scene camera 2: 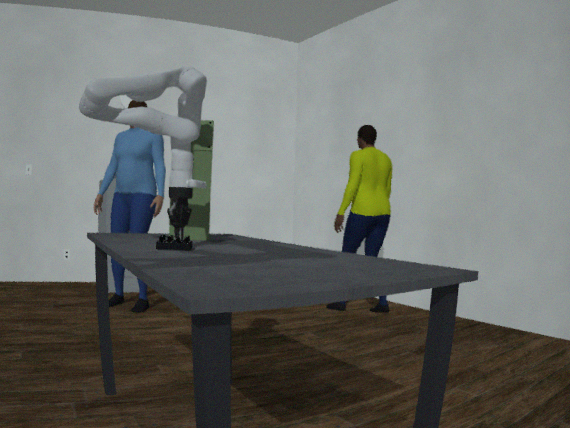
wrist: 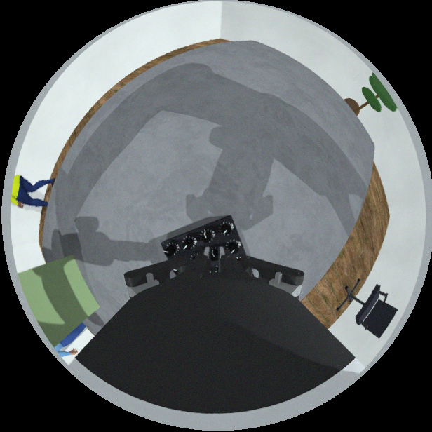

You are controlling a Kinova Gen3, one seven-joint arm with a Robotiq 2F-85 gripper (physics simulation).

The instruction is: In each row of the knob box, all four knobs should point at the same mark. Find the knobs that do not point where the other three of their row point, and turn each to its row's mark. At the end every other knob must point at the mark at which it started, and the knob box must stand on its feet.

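Frame: origin at the arm's base, x ahead, y left, z up, level; metres.
Where they show: gripper, between the fingertips: (scene camera 2: 178, 240).
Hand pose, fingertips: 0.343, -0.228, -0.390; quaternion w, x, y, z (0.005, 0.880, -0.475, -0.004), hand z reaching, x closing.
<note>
After its pixels a point has its place, as x, y, z.
The black knob box (scene camera 2: 174, 246) {0.369, -0.259, -0.407} (wrist: 197, 233) stands upright on the grey table. In the wrist view, four knobs with white marks show along its far row: one at the left end (wrist: 171, 248), two between (wrist: 189, 242) (wrist: 207, 235) and one at the right end (wrist: 226, 228). My gripper (scene camera 2: 179, 237) {0.343, -0.228, -0.390} (wrist: 214, 253) points straight down and is shut on a knob of the second row, second from the right in the wrist view. Right of it is another knob (wrist: 233, 246). The fingers and gripper body hide much of the nearer rows. The pointers are too small to read surely.
The grey table (scene camera 2: 300, 275) {0.901, -0.264, -0.419} (wrist: 165, 165) carries the box near its far left end in the scene view. A green cabinet (scene camera 2: 201, 200) {0.070, 0.032, -0.266} (wrist: 60, 300) stands behind. A person in blue (scene camera 2: 135, 165) and one in yellow (scene camera 2: 371, 180) stand beyond the table.
</note>
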